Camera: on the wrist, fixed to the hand. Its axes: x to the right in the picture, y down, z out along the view.
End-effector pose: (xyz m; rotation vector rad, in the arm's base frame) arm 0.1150 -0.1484 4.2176 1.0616 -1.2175 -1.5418
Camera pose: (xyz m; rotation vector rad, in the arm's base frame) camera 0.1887 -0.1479 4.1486 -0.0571 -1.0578 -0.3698
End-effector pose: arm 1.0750 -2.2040 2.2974 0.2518 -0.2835 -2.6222
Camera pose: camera 1.0776 -2.1603 2.2064 0.1233 0.0653 -1.1114
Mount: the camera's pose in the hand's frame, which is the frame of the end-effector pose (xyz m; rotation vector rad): -0.0120 -0.0586 -0.0813 -0.3285 0.2282 1.4972
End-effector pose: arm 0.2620 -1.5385 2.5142 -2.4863 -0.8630 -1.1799
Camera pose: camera 0.1700 -1.5344 2.5556 -2.1257 1.1838 -0.9035
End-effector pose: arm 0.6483 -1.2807 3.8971 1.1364 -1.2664 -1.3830
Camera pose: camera 0.7281 -1.2783 3.8354 -0.0590 -1.1649 -0.2566
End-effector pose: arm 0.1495 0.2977 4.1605 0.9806 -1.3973 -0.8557
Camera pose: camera 0.2349 0.2903 4.1072 -0.3285 -1.2867 0.1809
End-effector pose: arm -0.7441 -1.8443 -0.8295 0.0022 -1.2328 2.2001
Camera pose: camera -0.6816 -1.7651 -0.8337 1.1835 1.1307 -1.9441
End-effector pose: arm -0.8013 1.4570 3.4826 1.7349 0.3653 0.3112
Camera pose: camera -0.8491 1.5353 3.4405 1.3382 -0.8729 1.5299
